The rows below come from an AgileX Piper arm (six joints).
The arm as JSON. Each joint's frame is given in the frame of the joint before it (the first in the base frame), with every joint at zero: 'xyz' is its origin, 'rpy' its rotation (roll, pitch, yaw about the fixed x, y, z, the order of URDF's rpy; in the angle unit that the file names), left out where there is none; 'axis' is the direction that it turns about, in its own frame. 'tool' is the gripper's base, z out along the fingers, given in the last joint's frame.
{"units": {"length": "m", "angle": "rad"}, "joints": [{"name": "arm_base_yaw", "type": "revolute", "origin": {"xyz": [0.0, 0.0, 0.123]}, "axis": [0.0, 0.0, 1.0]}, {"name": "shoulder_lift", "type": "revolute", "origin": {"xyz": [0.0, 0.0, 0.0]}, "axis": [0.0, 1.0, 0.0]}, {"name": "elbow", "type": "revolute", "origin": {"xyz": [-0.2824, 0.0, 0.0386]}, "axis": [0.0, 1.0, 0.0]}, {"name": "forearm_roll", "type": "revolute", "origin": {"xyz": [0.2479, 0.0, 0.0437]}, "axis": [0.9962, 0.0, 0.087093]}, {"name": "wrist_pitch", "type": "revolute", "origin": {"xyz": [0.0, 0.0, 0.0]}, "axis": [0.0, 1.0, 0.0]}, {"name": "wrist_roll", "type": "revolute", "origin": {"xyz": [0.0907, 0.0, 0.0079]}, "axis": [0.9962, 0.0, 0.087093]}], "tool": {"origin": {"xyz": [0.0, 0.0, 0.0], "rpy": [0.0, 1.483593, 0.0]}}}
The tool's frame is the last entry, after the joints.
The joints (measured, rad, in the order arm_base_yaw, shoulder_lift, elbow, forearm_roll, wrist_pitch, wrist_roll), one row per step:
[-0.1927, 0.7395, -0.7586, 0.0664, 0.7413, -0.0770]
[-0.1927, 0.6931, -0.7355, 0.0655, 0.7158, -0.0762]
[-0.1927, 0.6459, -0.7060, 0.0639, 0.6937, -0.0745]
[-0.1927, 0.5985, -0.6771, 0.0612, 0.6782, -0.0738]
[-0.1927, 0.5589, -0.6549, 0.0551, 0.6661, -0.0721]
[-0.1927, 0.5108, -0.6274, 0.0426, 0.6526, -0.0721]
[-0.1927, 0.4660, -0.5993, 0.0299, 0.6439, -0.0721]
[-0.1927, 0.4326, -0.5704, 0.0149, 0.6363, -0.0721]
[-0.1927, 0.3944, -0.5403, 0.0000, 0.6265, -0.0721]
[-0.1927, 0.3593, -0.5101, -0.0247, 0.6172, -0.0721]
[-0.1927, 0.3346, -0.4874, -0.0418, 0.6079, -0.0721]
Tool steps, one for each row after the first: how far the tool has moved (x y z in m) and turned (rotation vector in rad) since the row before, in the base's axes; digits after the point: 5 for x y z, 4 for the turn. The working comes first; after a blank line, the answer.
Tool pose at each row, in the base's axes (x y z in m, rotation vector in rad; the steps are taken from these numbers as rounded here):
[0.13589, -0.02236, 0.33637, 0.1564, 2.1994, -0.0737]
[0.12742, -0.02088, 0.33703, 0.1539, 2.1509, -0.0808]
[0.11879, -0.01939, 0.33510, 0.1527, 2.1114, -0.0867]
[0.11006, -0.01791, 0.33247, 0.1500, 2.0778, -0.0934]
[0.10288, -0.01692, 0.33051, 0.1471, 2.0489, -0.1027]
[0.09434, -0.01601, 0.32749, 0.1395, 2.0162, -0.1204]
[0.08662, -0.01524, 0.32322, 0.1326, 1.9921, -0.1373]
[0.08140, -0.01506, 0.31735, 0.1258, 1.9813, -0.1552]
[0.07568, -0.01477, 0.31150, 0.1186, 1.9646, -0.1735]
[0.07070, -0.01512, 0.30516, 0.1076, 1.9522, -0.2021]
[0.06753, -0.01539, 0.30039, 0.0998, 1.9420, -0.2219]

[-0.00847, 0.00148, 0.00066, -0.0094, -0.0478, -0.0023]
[-0.00863, 0.00149, -0.00193, -0.0075, -0.0389, -0.0026]
[-0.00873, 0.00148, -0.00263, -0.0083, -0.0330, -0.0017]
[-0.00718, 0.00099, -0.00196, -0.0100, -0.0281, -0.0026]
[-0.00854, 0.00091, -0.00302, -0.0184, -0.0311, -0.0030]
[-0.00772, 0.00077, -0.00427, -0.0170, -0.0225, -0.0030]
[-0.00522, 0.00018, -0.00587, -0.0166, -0.0091, -0.0035]
[-0.00572, 0.00029, -0.00585, -0.0177, -0.0148, -0.0034]
[-0.00498, -0.00035, -0.00634, -0.0263, -0.0093, -0.0056]
[-0.00317, -0.00027, -0.00477, -0.0185, -0.0079, -0.0038]

